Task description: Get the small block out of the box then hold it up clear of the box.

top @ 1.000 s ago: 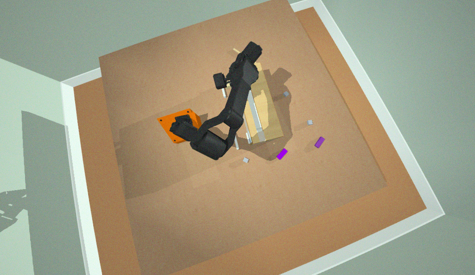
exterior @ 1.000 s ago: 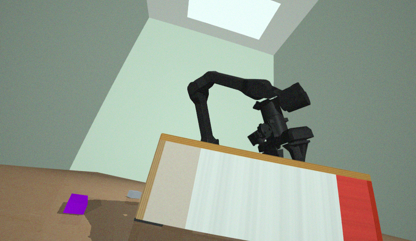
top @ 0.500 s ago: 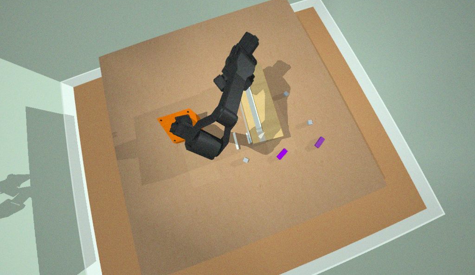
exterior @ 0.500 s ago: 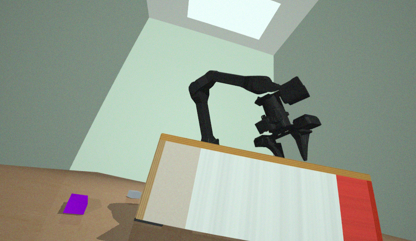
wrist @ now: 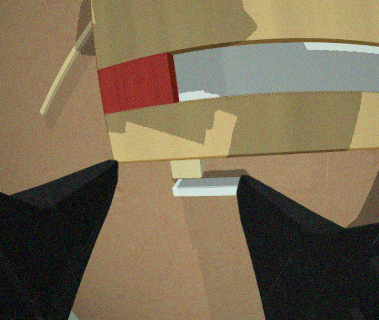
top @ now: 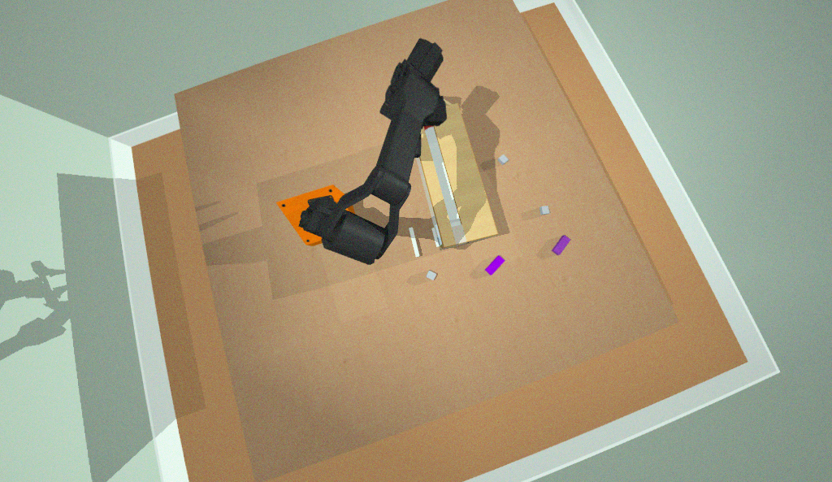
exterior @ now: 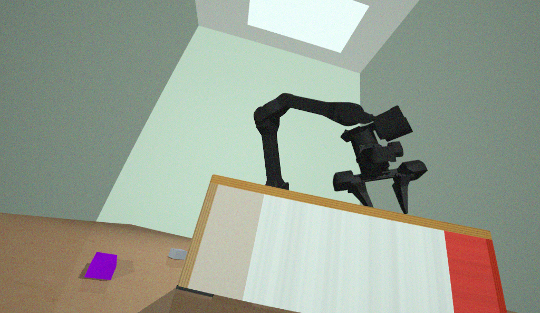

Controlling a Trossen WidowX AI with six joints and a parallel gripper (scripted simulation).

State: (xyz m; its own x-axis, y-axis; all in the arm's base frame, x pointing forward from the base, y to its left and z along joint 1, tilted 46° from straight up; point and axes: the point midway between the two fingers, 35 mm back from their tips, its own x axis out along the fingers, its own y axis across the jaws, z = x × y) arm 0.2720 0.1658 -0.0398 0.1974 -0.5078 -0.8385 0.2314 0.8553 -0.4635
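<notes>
Now: gripper tip 4 cm past the small tan block, 3 cm to the right of it and 14 cm above it. The rest, counted from my gripper tip: thin wooden stick: 11 cm ahead, 19 cm to the left, 15 cm below; long wooden box: 4 cm ahead, 14 cm to the right, 9 cm below.
</notes>
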